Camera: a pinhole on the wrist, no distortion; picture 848 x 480 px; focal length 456.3 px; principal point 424.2 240.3 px. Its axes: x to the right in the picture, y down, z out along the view. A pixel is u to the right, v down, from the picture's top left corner.
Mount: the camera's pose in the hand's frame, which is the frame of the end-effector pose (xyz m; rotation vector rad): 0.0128 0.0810 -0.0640 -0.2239 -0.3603 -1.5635
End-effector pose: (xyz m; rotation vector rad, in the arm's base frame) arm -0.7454 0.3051 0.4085 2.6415 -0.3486 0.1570
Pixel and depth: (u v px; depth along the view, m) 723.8 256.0 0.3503
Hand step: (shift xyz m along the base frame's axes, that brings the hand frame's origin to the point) 0.0088 -0.1531 -0.3097
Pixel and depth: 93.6 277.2 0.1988
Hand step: -0.0584 -0.2827 0.0665
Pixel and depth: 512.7 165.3 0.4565
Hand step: -0.1231 -0.2978 -0.2862
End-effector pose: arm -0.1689 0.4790 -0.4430 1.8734 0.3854 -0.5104
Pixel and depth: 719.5 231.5 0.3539
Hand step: -0.0836 -0.3248 -0.0932
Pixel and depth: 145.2 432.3 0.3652
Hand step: 0.2965 -0.3372 0.1998
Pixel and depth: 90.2 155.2 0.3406
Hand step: 0.1296 -0.2987 0.3381
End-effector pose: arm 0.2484 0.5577 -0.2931 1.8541 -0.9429 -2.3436
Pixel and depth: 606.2 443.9 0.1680
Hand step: -0.1583 -0.0367 -0.0124
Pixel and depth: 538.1 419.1 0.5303
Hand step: -0.5431 0.0341 -0.0248
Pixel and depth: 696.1 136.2 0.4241
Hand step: -0.3283 0.2299 0.1597
